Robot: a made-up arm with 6 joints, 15 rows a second.
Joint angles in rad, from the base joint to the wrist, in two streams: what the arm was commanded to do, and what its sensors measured. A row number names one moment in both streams.
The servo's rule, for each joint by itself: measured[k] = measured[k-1] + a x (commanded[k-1-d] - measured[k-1]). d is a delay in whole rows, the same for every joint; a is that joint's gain. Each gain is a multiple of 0.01, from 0.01 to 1. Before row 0 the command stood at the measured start. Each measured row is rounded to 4 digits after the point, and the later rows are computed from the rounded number. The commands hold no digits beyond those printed.
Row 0, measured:
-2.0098, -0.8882, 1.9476, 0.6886, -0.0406, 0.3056
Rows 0 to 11, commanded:
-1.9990, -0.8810, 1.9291, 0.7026, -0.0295, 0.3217
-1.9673, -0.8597, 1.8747, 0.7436, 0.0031, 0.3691
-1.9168, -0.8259, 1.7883, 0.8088, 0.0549, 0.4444
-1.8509, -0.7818, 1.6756, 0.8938, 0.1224, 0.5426
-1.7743, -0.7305, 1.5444, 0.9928, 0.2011, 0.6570
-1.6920, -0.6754, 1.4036, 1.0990, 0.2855, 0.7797
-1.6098, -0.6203, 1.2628, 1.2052, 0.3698, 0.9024
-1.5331, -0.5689, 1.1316, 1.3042, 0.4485, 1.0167
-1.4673, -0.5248, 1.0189, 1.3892, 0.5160, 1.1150
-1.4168, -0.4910, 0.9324, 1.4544, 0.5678, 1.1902
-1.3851, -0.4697, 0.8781, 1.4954, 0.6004, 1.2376
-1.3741, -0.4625, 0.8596, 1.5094, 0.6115, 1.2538
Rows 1 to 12, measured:
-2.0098, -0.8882, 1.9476, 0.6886, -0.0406, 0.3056
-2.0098, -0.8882, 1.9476, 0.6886, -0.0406, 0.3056
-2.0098, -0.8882, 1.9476, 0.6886, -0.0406, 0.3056
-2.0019, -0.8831, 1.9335, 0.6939, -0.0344, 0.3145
-1.9766, -0.8665, 1.8888, 0.7128, -0.0134, 0.3445
-1.9329, -0.8377, 1.8124, 0.7493, 0.0248, 0.3994
-1.8730, -0.7980, 1.7084, 0.8042, 0.0795, 0.4782
-1.8009, -0.7501, 1.5838, 0.8759, 0.1476, 0.5765
-1.7214, -0.6971, 1.4468, 0.9607, 0.2248, 0.6883
-1.6399, -0.6426, 1.3070, 1.0536, 0.3060, 0.8061
-1.5619, -0.5903, 1.1737, 1.1488, 0.3858, 0.9219
-1.4928, -0.5438, 1.0561, 1.2402, 0.4587, 1.0281
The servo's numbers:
d 3
a 0.73 0.71 0.76 0.38 0.56 0.55

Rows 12 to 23, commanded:
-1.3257, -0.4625, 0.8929, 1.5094, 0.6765, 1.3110
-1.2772, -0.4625, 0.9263, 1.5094, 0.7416, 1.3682
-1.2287, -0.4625, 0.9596, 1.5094, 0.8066, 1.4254
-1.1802, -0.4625, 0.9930, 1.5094, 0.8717, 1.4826
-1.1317, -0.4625, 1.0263, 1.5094, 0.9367, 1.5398
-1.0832, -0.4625, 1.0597, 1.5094, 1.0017, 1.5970
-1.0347, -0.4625, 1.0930, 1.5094, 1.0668, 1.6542
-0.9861, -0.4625, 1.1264, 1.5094, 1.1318, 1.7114
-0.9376, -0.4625, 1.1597, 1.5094, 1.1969, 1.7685
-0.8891, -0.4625, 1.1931, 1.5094, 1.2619, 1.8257
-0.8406, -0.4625, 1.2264, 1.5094, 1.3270, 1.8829
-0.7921, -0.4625, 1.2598, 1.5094, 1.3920, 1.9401
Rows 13 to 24, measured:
-1.4373, -0.5063, 0.9621, 1.3216, 0.5198, 1.1173
-1.3992, -0.4803, 0.8983, 1.3876, 0.5649, 1.1835
-1.3809, -0.4677, 0.8689, 1.4339, 0.5910, 1.2222
-1.3406, -0.4640, 0.8871, 1.4626, 0.6389, 1.2710
-1.2943, -0.4629, 0.9169, 1.4804, 0.6964, 1.3245
-1.2464, -0.4626, 0.9494, 1.4914, 0.7581, 1.3800
-1.1981, -0.4625, 0.9825, 1.4982, 0.8217, 1.4364
-1.1496, -0.4625, 1.0158, 1.5025, 0.8861, 1.4933
-1.1011, -0.4625, 1.0492, 1.5051, 0.9508, 1.5503
-1.0526, -0.4625, 1.0825, 1.5067, 1.0158, 1.6074
-1.0041, -0.4625, 1.1159, 1.5077, 1.0808, 1.6646
-0.9556, -0.4625, 1.1492, 1.5083, 1.1458, 1.7217

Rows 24 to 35, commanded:
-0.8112, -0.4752, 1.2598, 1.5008, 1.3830, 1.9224
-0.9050, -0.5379, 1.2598, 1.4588, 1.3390, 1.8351
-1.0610, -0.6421, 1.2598, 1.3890, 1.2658, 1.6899
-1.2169, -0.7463, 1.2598, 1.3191, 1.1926, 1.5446
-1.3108, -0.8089, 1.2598, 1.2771, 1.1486, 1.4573
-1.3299, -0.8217, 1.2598, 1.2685, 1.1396, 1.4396
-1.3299, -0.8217, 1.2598, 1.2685, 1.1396, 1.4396
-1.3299, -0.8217, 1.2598, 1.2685, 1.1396, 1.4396
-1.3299, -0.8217, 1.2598, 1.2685, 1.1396, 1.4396
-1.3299, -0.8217, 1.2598, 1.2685, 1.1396, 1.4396
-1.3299, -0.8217, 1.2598, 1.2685, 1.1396, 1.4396
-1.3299, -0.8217, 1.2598, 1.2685, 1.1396, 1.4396
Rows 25 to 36, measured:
-0.9071, -0.4625, 1.1826, 1.5087, 1.2108, 1.7789
-0.8586, -0.4625, 1.2159, 1.5090, 1.2759, 1.8361
-0.8101, -0.4625, 1.2493, 1.5092, 1.3409, 1.8933
-0.8109, -0.4715, 1.2573, 1.5060, 1.3645, 1.9093
-0.8796, -0.5186, 1.2592, 1.4881, 1.3502, 1.8685
-1.0120, -0.6063, 1.2597, 1.4504, 1.3029, 1.7703
-1.1616, -0.7057, 1.2598, 1.4005, 1.2411, 1.6462
-1.2705, -0.7790, 1.2598, 1.3536, 1.1893, 1.5423
-1.3139, -0.8093, 1.2598, 1.3213, 1.1615, 1.4858
-1.3256, -0.8181, 1.2598, 1.3012, 1.1492, 1.4604
-1.3287, -0.8207, 1.2598, 1.2888, 1.1438, 1.4490
-1.3296, -0.8214, 1.2598, 1.2811, 1.1414, 1.4438

